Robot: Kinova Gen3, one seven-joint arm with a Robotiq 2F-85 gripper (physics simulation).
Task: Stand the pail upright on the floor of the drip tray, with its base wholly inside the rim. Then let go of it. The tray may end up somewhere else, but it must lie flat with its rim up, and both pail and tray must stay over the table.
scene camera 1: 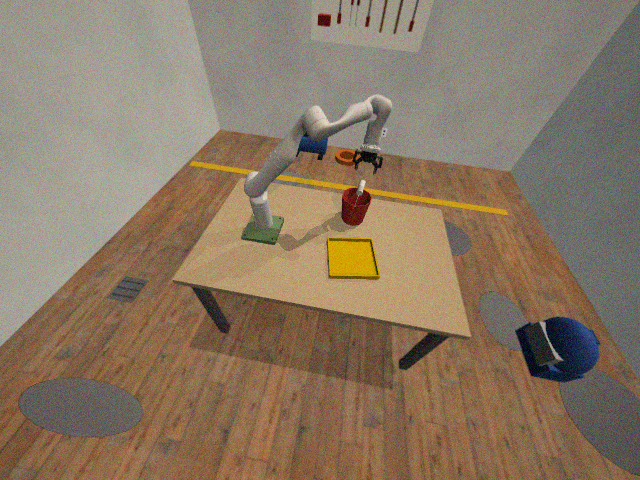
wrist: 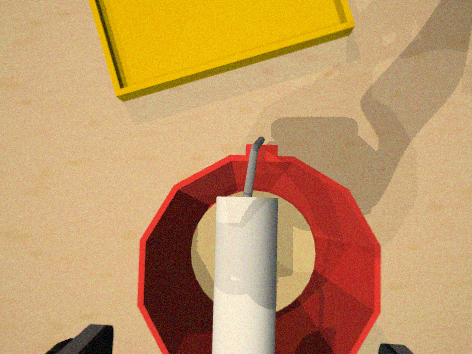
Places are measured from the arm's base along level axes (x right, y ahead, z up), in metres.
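Pixels of known places: gripper, between the fingertips: (scene camera 1: 365, 171); arm's base, origin of its link: (scene camera 1: 264, 223).
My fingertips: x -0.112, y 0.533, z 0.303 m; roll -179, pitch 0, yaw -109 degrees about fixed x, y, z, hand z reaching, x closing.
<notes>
Ahead of a thing's pixels: the offset from my fingertips to its top centre. Level surfaces: height alone.
A red pail (scene camera 1: 354, 209) (wrist: 345, 255) stands upright on the table behind the yellow drip tray, apart from it. Its white handle grip {dx +0.002, dy -0.002, dz -0.082 m} (scene camera 1: 361, 187) (wrist: 245, 270) stands up over the pail's mouth on a thin grey wire. The drip tray {dx +0.316, dy -0.042, dz -0.307 m} (scene camera 1: 353, 277) (wrist: 235, 65) lies flat, rim up, on the table; part of it shows at the top of the wrist view. My gripper (scene camera 1: 368, 167) is open and empty, above the handle grip and apart from it. In the wrist view its fingertips show at the bottom corners, on either side of the grip.
The wooden table {dz -0.334 m} (scene camera 1: 289, 279) carries the arm's green base plate (scene camera 1: 253, 232) on its left. The pail stands toward the table's back edge. On the floor are an orange ring (scene camera 1: 339, 158) behind the table and a blue object (scene camera 1: 573, 346) at the right.
</notes>
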